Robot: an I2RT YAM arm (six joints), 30 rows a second.
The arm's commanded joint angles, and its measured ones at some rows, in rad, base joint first. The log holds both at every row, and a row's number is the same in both.
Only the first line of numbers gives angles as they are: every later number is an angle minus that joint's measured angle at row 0.
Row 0, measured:
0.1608, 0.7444, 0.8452, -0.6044, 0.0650, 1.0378
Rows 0 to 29, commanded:
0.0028, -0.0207, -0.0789, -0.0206, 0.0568, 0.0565
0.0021, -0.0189, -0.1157, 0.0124, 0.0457, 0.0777
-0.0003, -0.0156, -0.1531, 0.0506, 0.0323, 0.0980
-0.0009, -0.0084, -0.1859, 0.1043, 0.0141, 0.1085
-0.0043, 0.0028, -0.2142, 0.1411, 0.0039, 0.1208
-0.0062, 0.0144, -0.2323, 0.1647, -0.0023, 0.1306
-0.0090, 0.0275, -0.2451, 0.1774, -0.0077, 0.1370
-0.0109, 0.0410, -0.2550, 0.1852, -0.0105, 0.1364
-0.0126, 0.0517, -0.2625, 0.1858, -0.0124, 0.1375
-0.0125, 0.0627, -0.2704, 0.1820, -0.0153, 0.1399
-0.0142, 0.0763, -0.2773, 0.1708, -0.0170, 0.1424
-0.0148, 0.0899, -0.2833, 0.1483, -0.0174, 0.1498
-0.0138, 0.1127, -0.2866, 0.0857, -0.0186, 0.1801
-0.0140, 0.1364, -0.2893, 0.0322, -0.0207, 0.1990
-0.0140, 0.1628, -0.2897, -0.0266, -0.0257, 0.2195
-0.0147, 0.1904, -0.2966, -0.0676, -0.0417, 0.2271
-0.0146, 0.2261, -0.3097, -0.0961, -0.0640, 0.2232
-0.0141, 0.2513, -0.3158, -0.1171, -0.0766, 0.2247
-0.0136, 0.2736, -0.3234, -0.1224, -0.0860, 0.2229
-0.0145, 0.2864, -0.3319, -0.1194, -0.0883, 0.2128
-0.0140, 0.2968, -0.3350, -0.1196, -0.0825, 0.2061
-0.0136, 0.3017, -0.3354, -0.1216, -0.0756, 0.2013
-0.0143, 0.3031, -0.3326, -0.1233, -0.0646, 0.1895
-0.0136, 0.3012, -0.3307, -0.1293, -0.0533, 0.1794
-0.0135, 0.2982, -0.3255, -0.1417, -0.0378, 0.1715
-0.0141, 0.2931, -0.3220, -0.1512, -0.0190, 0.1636
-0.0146, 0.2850, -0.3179, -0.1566, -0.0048, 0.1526
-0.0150, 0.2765, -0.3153, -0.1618, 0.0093, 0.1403
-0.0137, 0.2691, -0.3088, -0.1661, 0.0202, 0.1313
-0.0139, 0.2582, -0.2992, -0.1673, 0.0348, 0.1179
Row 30, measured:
-0.0122, 0.2877, -0.3190, -0.0695, -0.0446, 0.1709
